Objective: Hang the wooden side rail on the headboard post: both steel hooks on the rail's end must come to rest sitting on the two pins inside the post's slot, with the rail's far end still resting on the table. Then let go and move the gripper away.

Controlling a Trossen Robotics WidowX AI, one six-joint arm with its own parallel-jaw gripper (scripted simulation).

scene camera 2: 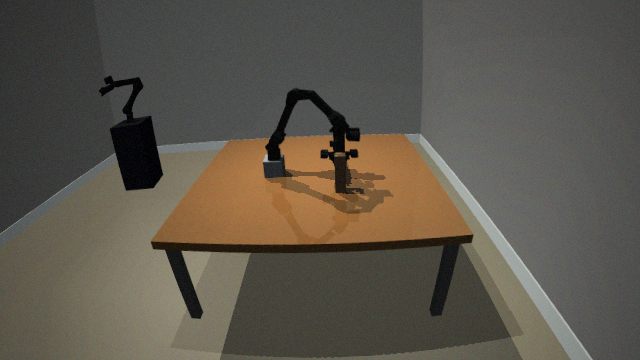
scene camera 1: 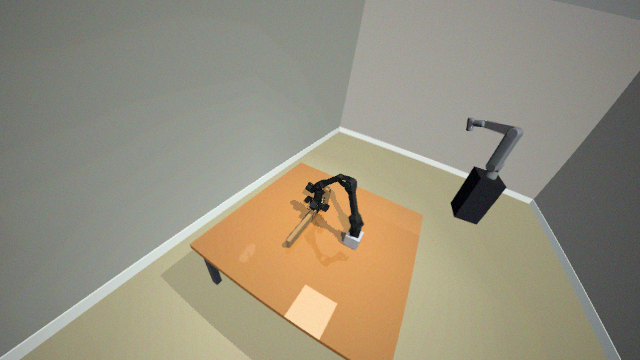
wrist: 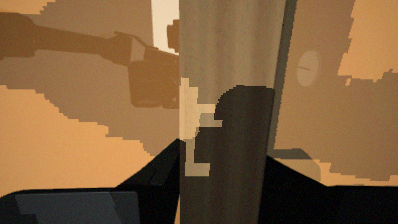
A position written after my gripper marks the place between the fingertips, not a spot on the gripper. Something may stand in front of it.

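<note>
The wrist view gives me my gripper (wrist: 207, 145), and there too I see a wooden side rail (wrist: 228, 64). Scene camera 2 does not show the rail, which is hidden by a tan upright.
</note>
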